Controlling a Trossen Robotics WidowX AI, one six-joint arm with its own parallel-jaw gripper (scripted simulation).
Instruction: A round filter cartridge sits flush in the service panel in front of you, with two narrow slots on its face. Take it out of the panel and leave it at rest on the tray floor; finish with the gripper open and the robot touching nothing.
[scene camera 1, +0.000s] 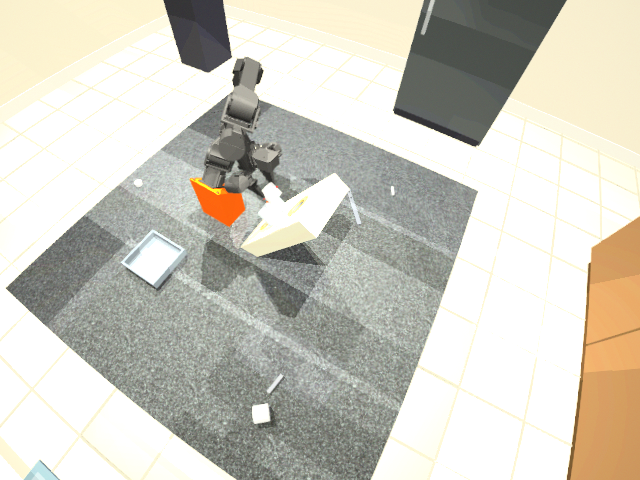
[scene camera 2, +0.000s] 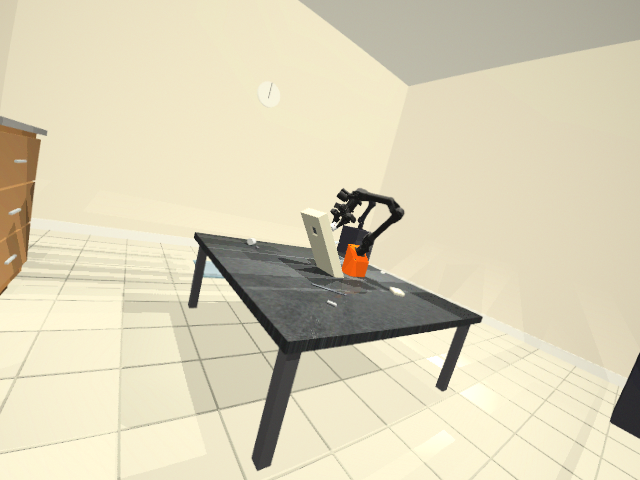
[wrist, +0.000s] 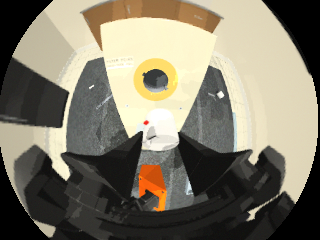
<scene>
The pictures show: the gripper, a white round filter cartridge, a cream service panel and a pale blue tray.
The gripper is seen too in the wrist view.
</scene>
